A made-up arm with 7 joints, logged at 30 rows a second.
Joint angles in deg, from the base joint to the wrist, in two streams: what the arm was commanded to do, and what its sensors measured. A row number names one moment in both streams.
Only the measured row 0 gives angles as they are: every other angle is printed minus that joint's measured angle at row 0.
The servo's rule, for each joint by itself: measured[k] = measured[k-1] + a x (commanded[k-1-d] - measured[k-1]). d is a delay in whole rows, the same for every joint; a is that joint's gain. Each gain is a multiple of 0.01, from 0.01 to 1. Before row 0 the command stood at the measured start. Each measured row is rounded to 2 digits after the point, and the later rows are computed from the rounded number. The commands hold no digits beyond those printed.
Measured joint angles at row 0: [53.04, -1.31, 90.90, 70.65, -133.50, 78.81, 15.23]
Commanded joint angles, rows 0 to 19: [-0.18, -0.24, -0.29, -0.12, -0.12, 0.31, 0.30]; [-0.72, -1.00, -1.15, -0.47, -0.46, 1.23, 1.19]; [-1.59, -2.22, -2.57, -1.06, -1.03, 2.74, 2.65]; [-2.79, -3.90, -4.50, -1.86, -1.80, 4.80, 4.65]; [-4.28, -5.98, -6.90, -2.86, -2.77, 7.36, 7.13]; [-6.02, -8.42, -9.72, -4.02, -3.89, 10.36, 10.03]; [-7.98, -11.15, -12.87, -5.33, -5.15, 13.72, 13.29]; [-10.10, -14.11, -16.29, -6.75, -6.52, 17.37, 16.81]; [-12.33, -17.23, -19.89, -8.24, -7.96, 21.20, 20.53]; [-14.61, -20.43, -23.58, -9.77, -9.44, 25.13, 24.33]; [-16.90, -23.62, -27.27, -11.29, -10.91, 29.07, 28.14]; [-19.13, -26.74, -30.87, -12.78, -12.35, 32.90, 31.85]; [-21.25, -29.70, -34.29, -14.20, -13.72, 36.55, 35.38]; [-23.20, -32.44, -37.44, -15.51, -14.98, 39.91, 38.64]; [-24.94, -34.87, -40.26, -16.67, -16.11, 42.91, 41.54]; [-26.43, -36.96, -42.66, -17.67, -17.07, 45.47, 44.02]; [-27.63, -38.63, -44.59, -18.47, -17.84, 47.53, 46.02]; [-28.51, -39.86, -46.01, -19.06, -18.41, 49.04, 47.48]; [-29.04, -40.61, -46.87, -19.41, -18.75, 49.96, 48.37]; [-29.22, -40.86, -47.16, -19.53, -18.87, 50.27, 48.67]
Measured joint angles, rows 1 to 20: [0.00, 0.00, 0.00, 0.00, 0.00, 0.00, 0.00]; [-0.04, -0.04, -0.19, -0.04, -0.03, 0.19, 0.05]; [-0.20, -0.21, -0.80, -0.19, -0.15, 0.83, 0.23]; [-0.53, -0.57, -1.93, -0.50, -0.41, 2.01, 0.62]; [-1.07, -1.17, -3.57, -0.99, -0.81, 3.74, 1.26]; [-1.84, -2.04, -5.70, -1.66, -1.38, 5.98, 2.20]; [-2.84, -3.19, -8.27, -2.51, -2.11, 8.70, 3.45]; [-4.07, -4.62, -11.21, -3.53, -2.99, 11.81, 5.02]; [-5.52, -6.33, -14.46, -4.69, -4.01, 15.26, 6.91]; [-7.15, -8.29, -17.94, -5.97, -5.16, 18.94, 9.09]; [-8.94, -10.48, -21.55, -7.34, -6.40, 22.78, 11.53]; [-10.85, -12.85, -25.21, -8.76, -7.71, 26.68, 14.19]; [-12.84, -15.35, -28.83, -10.21, -9.06, 30.54, 17.02]; [-14.86, -17.93, -32.32, -11.65, -10.41, 34.27, 19.96]; [-16.86, -20.54, -35.60, -13.04, -11.74, 37.77, 22.95]; [-18.80, -23.12, -38.58, -14.35, -13.01, 40.96, 25.92]; [-20.63, -25.61, -41.19, -15.55, -14.19, 43.76, 28.82]; [-22.31, -27.95, -43.37, -16.60, -15.25, 46.10, 31.57]; [-23.80, -30.09, -45.06, -17.49, -16.17, 47.92, 34.12]; [-25.06, -31.98, -46.22, -18.18, -16.92, 49.18, 36.40]
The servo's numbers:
d 1
a 0.24 0.18 0.64 0.36 0.29 0.62 0.16

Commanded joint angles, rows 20 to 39: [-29.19, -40.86, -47.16, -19.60, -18.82, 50.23, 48.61]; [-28.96, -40.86, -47.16, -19.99, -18.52, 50.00, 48.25]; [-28.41, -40.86, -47.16, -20.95, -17.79, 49.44, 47.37]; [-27.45, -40.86, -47.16, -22.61, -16.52, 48.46, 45.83]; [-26.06, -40.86, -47.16, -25.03, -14.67, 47.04, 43.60]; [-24.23, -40.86, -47.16, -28.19, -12.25, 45.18, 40.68]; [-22.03, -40.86, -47.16, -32.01, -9.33, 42.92, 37.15]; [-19.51, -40.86, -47.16, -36.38, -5.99, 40.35, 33.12]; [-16.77, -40.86, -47.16, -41.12, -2.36, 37.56, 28.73]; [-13.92, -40.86, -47.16, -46.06, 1.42, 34.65, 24.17]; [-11.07, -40.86, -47.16, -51.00, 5.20, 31.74, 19.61]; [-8.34, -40.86, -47.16, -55.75, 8.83, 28.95, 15.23]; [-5.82, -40.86, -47.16, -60.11, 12.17, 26.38, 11.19]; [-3.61, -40.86, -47.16, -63.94, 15.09, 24.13, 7.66]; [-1.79, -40.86, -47.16, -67.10, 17.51, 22.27, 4.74]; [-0.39, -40.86, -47.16, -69.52, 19.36, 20.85, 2.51]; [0.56, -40.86, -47.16, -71.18, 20.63, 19.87, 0.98]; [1.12, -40.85, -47.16, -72.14, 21.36, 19.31, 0.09]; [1.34, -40.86, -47.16, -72.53, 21.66, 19.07, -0.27]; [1.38, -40.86, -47.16, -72.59, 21.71, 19.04, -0.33]
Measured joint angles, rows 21 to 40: [-26.06, -33.58, -46.82, -18.67, -17.49, 49.86, 38.36]; [-26.81, -34.89, -47.04, -19.00, -17.88, 50.09, 40.00]; [-27.33, -35.96, -47.12, -19.36, -18.07, 50.03, 41.32]; [-27.59, -36.84, -47.15, -19.93, -17.99, 49.66, 42.29]; [-27.56, -37.56, -47.16, -20.89, -17.56, 48.92, 42.86]; [-27.20, -38.15, -47.16, -22.38, -16.72, 47.75, 42.98]; [-26.49, -38.64, -47.16, -24.47, -15.42, 46.16, 42.61]; [-25.42, -39.04, -47.16, -27.18, -13.65, 44.15, 41.74]; [-24.00, -39.37, -47.16, -30.49, -11.43, 41.79, 40.36]; [-22.26, -39.64, -47.16, -34.32, -8.80, 39.17, 38.50]; [-20.26, -39.86, -47.16, -38.55, -5.84, 36.37, 36.21]; [-18.05, -40.04, -47.16, -43.03, -2.64, 33.50, 33.55]; [-15.72, -40.19, -47.16, -47.61, 0.69, 30.68, 30.62]; [-13.34, -40.31, -47.16, -52.11, 4.02, 28.01, 27.51]; [-11.00, -40.41, -47.16, -56.37, 7.23, 25.60, 24.33]; [-8.79, -40.49, -47.16, -60.23, 10.21, 23.54, 21.20]; [-6.77, -40.56, -47.16, -63.57, 12.86, 21.87, 18.21]; [-5.01, -40.61, -47.16, -66.31, 15.11, 20.63, 15.45]; [-3.54, -40.65, -47.16, -68.41, 16.92, 19.81, 12.99]; [-2.37, -40.69, -47.16, -69.89, 18.29, 19.35, 10.87]
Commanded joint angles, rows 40 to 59: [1.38, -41.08, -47.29, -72.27, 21.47, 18.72, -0.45]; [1.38, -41.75, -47.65, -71.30, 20.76, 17.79, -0.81]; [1.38, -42.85, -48.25, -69.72, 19.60, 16.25, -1.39]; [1.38, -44.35, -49.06, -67.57, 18.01, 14.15, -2.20]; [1.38, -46.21, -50.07, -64.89, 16.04, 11.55, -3.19]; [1.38, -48.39, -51.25, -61.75, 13.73, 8.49, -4.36]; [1.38, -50.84, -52.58, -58.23, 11.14, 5.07, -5.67]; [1.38, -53.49, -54.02, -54.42, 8.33, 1.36, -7.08]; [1.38, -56.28, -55.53, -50.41, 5.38, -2.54, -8.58]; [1.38, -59.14, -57.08, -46.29, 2.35, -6.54, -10.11]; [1.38, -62.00, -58.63, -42.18, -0.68, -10.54, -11.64]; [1.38, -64.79, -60.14, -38.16, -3.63, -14.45, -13.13]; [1.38, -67.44, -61.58, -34.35, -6.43, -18.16, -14.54]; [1.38, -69.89, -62.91, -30.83, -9.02, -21.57, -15.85]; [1.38, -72.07, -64.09, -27.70, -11.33, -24.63, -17.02]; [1.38, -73.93, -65.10, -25.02, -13.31, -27.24, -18.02]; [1.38, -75.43, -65.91, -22.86, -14.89, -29.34, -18.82]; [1.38, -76.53, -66.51, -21.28, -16.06, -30.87, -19.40]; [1.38, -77.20, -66.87, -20.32, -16.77, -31.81, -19.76]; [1.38, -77.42, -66.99, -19.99, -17.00, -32.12, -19.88]
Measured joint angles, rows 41 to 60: [-1.47, -40.72, -47.16, -70.86, 19.28, 19.16, 9.08]; [-0.79, -40.78, -47.24, -71.37, 19.92, 18.89, 7.56]; [-0.27, -40.95, -47.50, -71.34, 20.16, 18.21, 6.22]; [0.13, -41.29, -47.98, -70.76, 20.00, 16.99, 5.00]; [0.43, -41.84, -48.67, -69.61, 19.42, 15.23, 3.85]; [0.66, -42.63, -49.57, -67.91, 18.44, 12.95, 2.72]; [0.83, -43.67, -50.65, -65.69, 17.07, 10.18, 1.59]; [0.96, -44.96, -51.89, -63.00, 15.35, 7.01, 0.43]; [1.06, -46.50, -53.25, -59.91, 13.31, 3.51, -0.77]; [1.14, -48.26, -54.71, -56.49, 11.01, -0.24, -2.02]; [1.20, -50.22, -56.23, -52.82, 8.50, -4.15, -3.31]; [1.24, -52.34, -57.77, -48.99, 5.84, -8.11, -4.64]; [1.27, -54.58, -59.29, -45.09, 3.09, -12.04, -6.00]; [1.30, -56.89, -60.76, -41.22, 0.33, -15.83, -7.37]; [1.32, -59.23, -62.14, -37.48, -2.38, -19.39, -8.73]; [1.33, -61.54, -63.39, -33.96, -4.98, -22.64, -10.06]; [1.34, -63.77, -64.48, -30.74, -7.40, -25.49, -11.33]; [1.35, -65.87, -65.40, -27.90, -9.57, -27.88, -12.53]; [1.36, -67.79, -66.11, -25.52, -11.45, -29.73, -13.63]; [1.36, -69.48, -66.60, -23.65, -12.99, -31.02, -14.61]
